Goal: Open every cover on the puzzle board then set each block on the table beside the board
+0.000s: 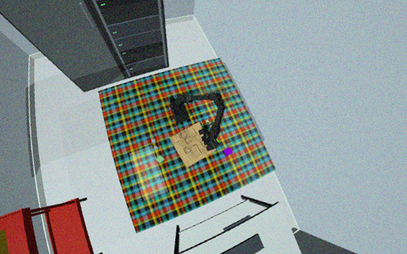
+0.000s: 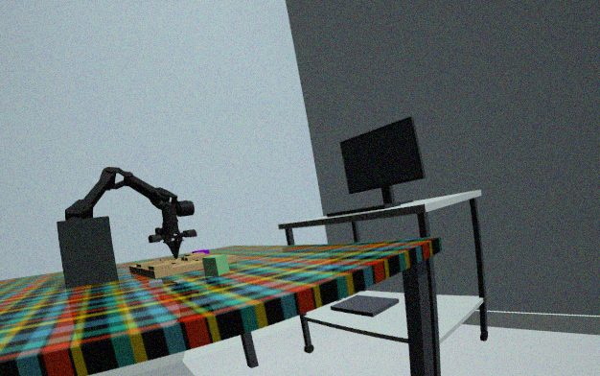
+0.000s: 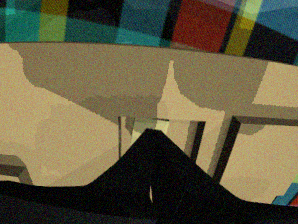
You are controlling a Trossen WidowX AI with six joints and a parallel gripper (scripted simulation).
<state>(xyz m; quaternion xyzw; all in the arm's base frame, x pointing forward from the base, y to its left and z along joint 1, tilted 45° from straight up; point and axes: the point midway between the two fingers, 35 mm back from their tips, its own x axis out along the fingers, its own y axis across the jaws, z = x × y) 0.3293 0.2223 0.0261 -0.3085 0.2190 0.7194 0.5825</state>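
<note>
Right now the bright green block is 110 mm to the left of my gripper tip and 20 mm below it. From my gripper tip the other things lie so: purple block: 130 mm ahead, 180 mm to the left, 10 mm below; then grey piece: 100 mm behind, 430 mm to the right, 20 mm below; then pale green block: 70 mm ahead, 400 mm to the right.
</note>
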